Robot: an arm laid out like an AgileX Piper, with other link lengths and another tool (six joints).
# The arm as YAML. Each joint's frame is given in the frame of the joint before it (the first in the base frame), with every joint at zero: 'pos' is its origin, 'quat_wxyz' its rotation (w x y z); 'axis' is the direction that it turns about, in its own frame. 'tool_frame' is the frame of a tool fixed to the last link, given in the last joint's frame.
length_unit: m
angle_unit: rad
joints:
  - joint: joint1
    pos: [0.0, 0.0, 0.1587]
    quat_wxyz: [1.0, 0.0, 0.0, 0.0]
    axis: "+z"
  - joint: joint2
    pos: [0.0, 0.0, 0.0]
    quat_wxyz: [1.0, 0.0, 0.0, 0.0]
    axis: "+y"
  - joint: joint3
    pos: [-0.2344, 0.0, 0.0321]
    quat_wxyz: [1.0, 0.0, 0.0, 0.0]
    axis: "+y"
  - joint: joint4
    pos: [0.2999, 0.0, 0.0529]
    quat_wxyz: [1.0, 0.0, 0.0, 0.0]
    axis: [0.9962, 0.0, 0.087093]
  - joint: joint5
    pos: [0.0, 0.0, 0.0]
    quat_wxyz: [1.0, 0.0, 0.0, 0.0]
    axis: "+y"
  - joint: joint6
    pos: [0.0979, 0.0, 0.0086]
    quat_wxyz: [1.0, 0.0, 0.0, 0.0]
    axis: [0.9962, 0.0, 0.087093]
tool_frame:
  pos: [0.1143, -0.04, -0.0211]
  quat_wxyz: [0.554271, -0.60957, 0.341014, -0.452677]
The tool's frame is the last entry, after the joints.
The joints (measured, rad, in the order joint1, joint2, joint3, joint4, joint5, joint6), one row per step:
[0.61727, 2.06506, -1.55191, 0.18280, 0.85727, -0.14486]
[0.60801, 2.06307, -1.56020, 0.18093, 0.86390, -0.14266]
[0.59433, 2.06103, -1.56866, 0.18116, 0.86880, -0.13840]
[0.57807, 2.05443, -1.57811, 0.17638, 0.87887, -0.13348]
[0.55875, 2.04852, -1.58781, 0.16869, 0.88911, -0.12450]
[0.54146, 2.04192, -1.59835, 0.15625, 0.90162, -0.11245]
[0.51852, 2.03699, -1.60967, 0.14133, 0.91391, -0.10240]
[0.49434, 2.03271, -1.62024, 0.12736, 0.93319, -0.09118]
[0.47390, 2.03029, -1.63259, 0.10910, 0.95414, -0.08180]
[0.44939, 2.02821, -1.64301, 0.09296, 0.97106, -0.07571]
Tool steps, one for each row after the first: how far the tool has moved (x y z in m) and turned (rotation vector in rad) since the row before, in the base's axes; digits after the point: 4 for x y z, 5 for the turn. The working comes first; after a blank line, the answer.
Tool pose at each row, in the base's axes (x y z in m, rotation vector in rad; the steps are taken from these numbers as rounded here):
[0.3821, 0.2572, 0.0353, -2.49380, 0.90055, 0.42038]
[0.3857, 0.2543, 0.0387, -2.48718, 0.91014, 0.41374]
[0.3903, 0.2502, 0.0422, -2.47373, 0.92750, 0.40562]
[0.3958, 0.2441, 0.0480, -2.46278, 0.94553, 0.39285]
[0.4019, 0.2362, 0.0535, -2.45008, 0.97133, 0.37750]
[0.4074, 0.2281, 0.0597, -2.44083, 0.99694, 0.35993]
[0.4145, 0.2172, 0.0654, -2.43190, 1.02703, 0.33851]
[0.4197, 0.2049, 0.0703, -2.42449, 1.06427, 0.32517]
[0.4243, 0.1932, 0.0750, -2.42492, 1.09553, 0.31072]
[0.4296, 0.1800, 0.0791, -2.42193, 1.12866, 0.29448]

[0.0036, -0.0029, 0.0034, 0.00151, -0.00316, -0.00948]
[0.0046, -0.0041, 0.0035, 0.00438, -0.00317, -0.01700]
[0.0055, -0.0061, 0.0058, 0.00116, -0.00579, -0.01741]
[0.0061, -0.0079, 0.0055, -0.00082, -0.00567, -0.02329]
[0.0055, -0.0081, 0.0062, -0.00441, -0.00654, -0.02232]
[0.0071, -0.0109, 0.0057, -0.00737, -0.00771, -0.02561]
[0.0052, -0.0123, 0.0049, -0.01040, 0.00047, -0.02777]
[0.0046, -0.0117, 0.0047, -0.01535, -0.00024, -0.02127]
[0.0053, -0.0132, 0.0041, -0.01384, -0.00149, -0.02383]

